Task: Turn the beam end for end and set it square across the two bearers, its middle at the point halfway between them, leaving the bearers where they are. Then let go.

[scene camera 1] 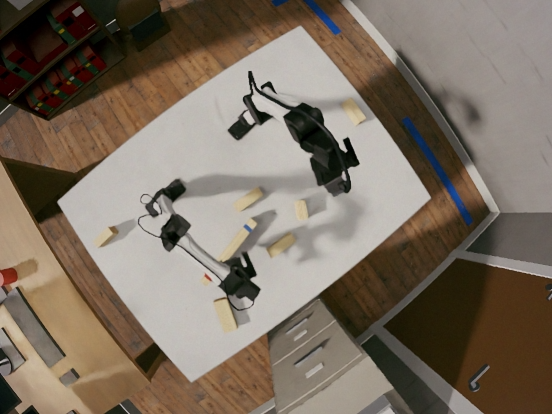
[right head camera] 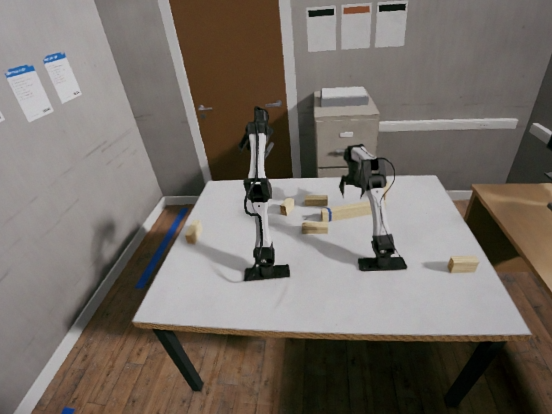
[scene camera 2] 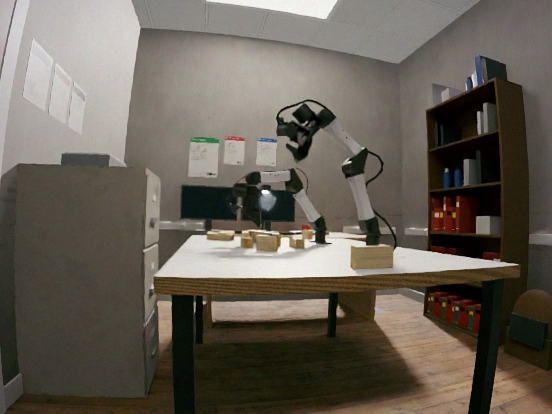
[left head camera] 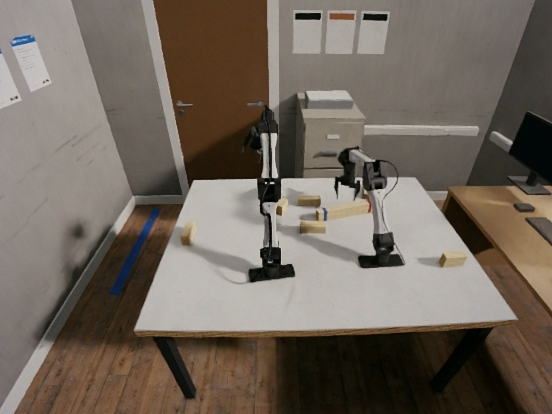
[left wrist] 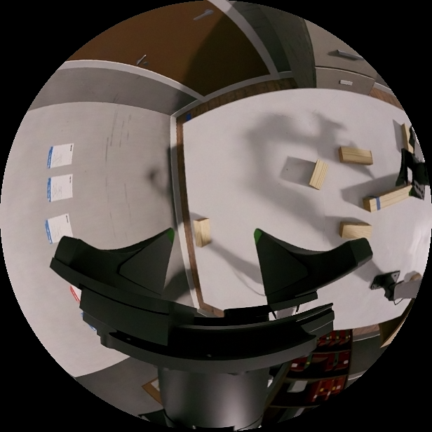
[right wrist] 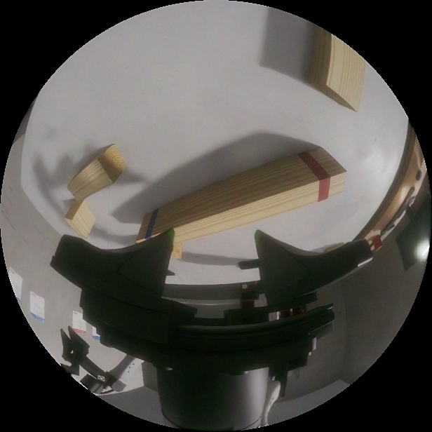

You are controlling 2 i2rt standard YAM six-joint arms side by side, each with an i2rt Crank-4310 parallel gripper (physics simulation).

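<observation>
The beam lies slantwise on the table, its blue-banded end towards the two bearers and its red-banded end away from them. The far bearer and near bearer lie roughly parallel, apart; the beam is on neither. My right gripper is open and empty above the beam's far side. My left gripper is open and empty, high over the table's left part.
A small angled block lies left of the bearers. Other blocks lie at the left edge, near the right arm's base, and beyond the beam's red end.
</observation>
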